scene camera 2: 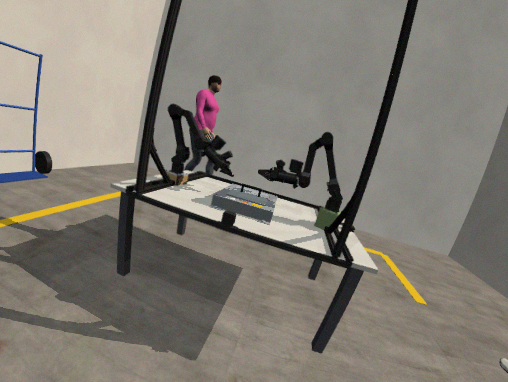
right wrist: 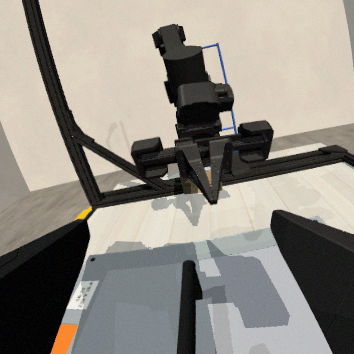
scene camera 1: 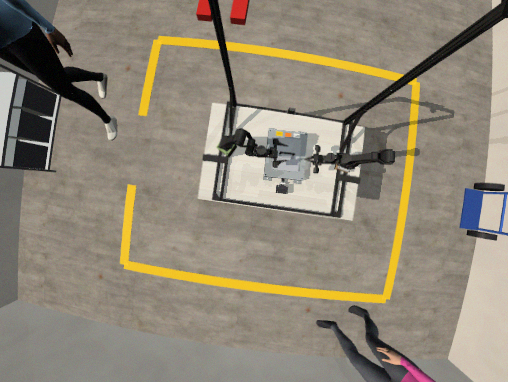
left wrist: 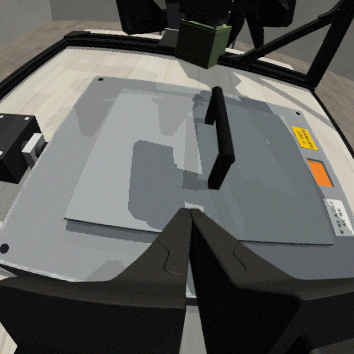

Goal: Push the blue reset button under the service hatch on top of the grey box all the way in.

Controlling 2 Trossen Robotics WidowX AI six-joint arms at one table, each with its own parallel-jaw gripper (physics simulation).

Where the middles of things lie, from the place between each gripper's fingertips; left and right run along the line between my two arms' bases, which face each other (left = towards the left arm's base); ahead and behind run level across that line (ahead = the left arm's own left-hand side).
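Labels:
Measured from my right hand, the service hatch [scene camera 1: 291,152] is 11 cm below and 2 cm behind.
From my left hand, I find the service hatch 50 mm below. The hatch is also 30 mm behind that left hand of mine and 130 mm to the right of it.

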